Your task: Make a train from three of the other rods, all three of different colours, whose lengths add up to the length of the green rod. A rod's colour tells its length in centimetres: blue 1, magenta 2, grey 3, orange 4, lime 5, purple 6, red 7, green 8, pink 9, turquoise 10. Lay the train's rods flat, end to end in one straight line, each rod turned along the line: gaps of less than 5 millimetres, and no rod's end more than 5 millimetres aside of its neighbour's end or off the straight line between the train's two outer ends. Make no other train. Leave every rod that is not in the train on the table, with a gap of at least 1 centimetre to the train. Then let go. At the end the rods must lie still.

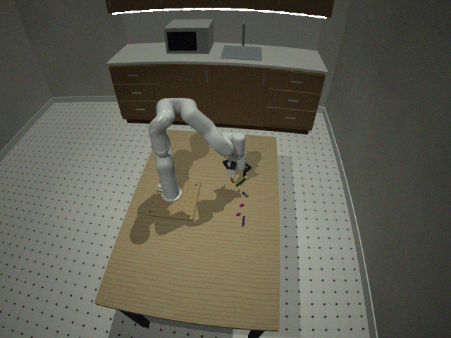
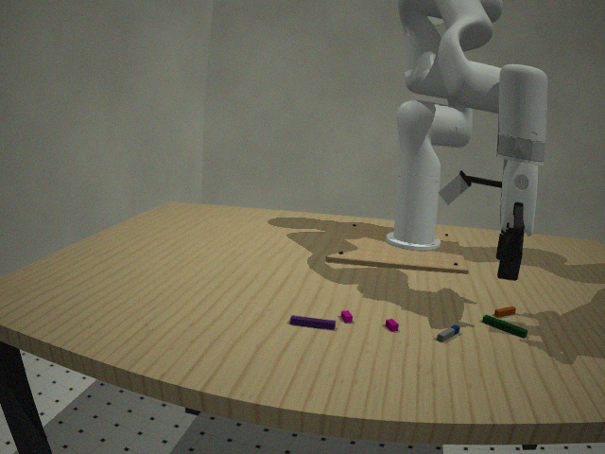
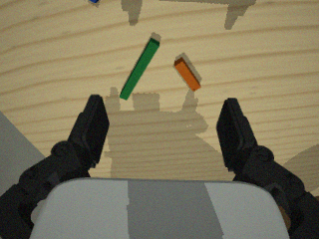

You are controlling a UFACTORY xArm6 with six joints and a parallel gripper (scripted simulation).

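The orange rod lies 9 cm below my hand, 3 cm behind it and 2 cm to the left of it. The rest, counted from my hand: grey rod (9 cm below, 8 cm to the right, 8 cm ahead); then green rod (9 cm below, 3 cm ahead, 1 cm to the left); then blue rod (9 cm below, 6 cm to the right, 6 cm ahead).
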